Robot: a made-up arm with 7 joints.
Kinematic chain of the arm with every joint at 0, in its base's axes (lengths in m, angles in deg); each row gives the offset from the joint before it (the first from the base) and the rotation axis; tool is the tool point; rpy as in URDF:
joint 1: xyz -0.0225 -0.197 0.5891 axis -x
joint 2: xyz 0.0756 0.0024 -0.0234 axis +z
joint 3: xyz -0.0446 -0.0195 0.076 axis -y
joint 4: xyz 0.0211 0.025 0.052 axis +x
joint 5: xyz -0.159 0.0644 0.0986 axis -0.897 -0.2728 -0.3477
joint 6: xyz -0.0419 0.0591 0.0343 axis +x
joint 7: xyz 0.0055 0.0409 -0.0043 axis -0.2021 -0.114 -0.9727
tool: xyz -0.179 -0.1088 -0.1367 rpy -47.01 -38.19 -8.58
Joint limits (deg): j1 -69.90..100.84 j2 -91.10..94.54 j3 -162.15..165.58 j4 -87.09..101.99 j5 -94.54..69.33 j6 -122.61..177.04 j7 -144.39..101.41
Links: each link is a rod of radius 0.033 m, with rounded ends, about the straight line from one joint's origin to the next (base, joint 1, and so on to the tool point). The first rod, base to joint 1, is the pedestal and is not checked.
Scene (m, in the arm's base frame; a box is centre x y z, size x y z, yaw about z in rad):
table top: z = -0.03
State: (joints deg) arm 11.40 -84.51 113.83 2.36 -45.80 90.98 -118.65
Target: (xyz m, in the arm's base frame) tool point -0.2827 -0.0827 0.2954
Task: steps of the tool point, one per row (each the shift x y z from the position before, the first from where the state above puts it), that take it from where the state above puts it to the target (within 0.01 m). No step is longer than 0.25 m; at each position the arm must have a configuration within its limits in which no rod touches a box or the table.
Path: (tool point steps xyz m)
1: -0.1987 0.0624 -0.0821
2: -0.2252 -0.0594 -0.0267
3: -0.1732 -0.1538 0.0565

